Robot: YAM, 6 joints.
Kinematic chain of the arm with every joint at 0, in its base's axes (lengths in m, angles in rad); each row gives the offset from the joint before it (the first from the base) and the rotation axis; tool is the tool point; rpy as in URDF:
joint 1: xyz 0 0 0.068 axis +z
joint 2: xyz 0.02 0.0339 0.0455 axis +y
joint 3: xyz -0.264 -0.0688 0 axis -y
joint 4: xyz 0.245 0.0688 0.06 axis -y
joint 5: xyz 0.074 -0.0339 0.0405 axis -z
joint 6: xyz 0.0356 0 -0.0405 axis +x
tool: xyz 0 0 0 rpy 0 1.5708 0
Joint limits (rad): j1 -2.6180..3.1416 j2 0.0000..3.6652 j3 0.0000..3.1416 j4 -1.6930..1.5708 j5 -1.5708..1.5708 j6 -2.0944..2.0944
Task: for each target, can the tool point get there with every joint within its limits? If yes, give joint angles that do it. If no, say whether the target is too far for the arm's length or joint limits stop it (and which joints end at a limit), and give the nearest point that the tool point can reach.
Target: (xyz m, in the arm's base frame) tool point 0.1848 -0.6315 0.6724
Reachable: no: too far | nearest point 0.1378 -0.4710 0.5259 | short by 0.222 m
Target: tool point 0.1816 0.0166 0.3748
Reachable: yes | joints 0.2716 0.8874 0.9551 -0.2956 1.1671 -1.1803
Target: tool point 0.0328 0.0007 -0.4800
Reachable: no: joint limits stop it (at a limit: joint 2) | nearest point 0.0953 0.0020 -0.3463 | short by 0.148 m
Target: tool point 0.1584 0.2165 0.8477
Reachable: no: too far | nearest point 0.1302 0.1779 0.7064 | short by 0.149 m
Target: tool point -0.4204 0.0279 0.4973
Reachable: yes | joints 0.0011 0.4820 2.3052 0.8960 -0.9202 0.4685
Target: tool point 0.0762 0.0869 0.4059
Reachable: yes | joints 0.8456 0.6395 0.5679 1.0765 -0.0165 1.6989
